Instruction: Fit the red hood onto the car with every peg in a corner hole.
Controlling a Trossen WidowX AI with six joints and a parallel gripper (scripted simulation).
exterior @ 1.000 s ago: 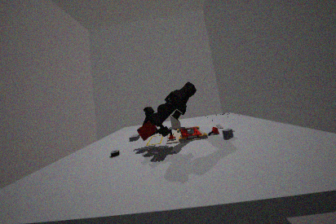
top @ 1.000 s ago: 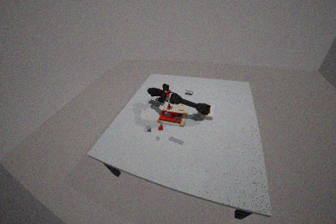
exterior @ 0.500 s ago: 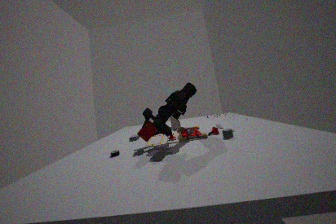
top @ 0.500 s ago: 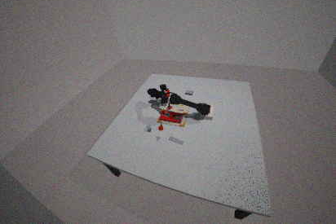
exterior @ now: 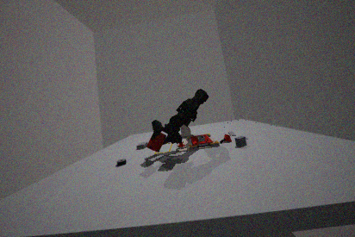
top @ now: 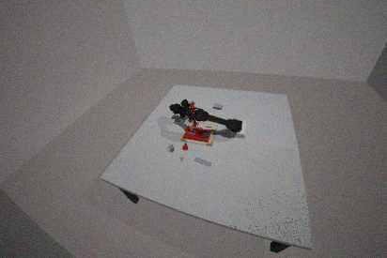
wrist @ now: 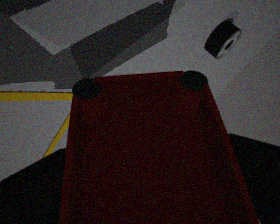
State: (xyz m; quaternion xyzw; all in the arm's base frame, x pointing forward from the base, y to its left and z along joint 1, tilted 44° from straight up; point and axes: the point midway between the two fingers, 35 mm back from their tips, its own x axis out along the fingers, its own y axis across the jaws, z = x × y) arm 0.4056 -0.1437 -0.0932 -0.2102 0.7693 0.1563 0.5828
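My gripper tip is 10 mm below the red hood and 10 mm past it. From my gripper tip the other things lie so: jig: 230 mm to the left, 90 mm behind, 50 mm below.
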